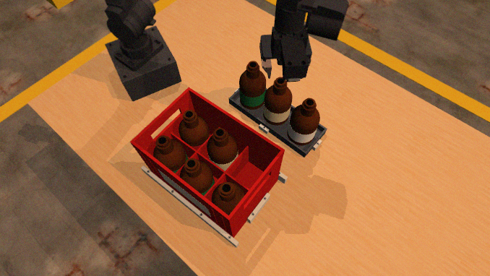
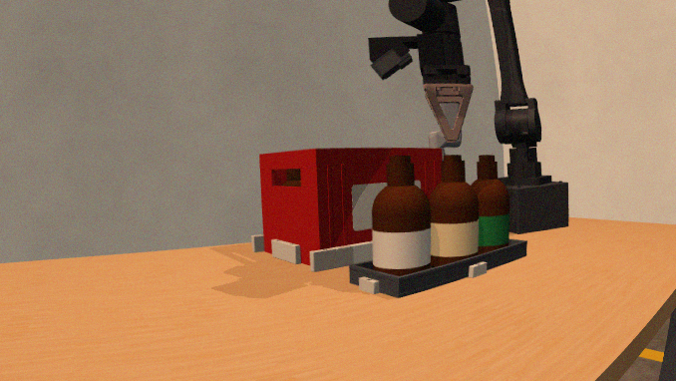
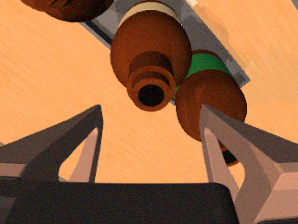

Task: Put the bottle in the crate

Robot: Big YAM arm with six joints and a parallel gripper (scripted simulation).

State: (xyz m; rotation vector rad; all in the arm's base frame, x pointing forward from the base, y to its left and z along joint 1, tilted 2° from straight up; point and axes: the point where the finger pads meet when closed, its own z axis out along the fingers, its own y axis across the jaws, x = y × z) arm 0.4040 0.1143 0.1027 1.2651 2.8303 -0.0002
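Now: the dark tray 170 mm below my hand. From my hand the other things lie so: red crate: 20 mm behind, 250 mm to the right, 100 mm below.
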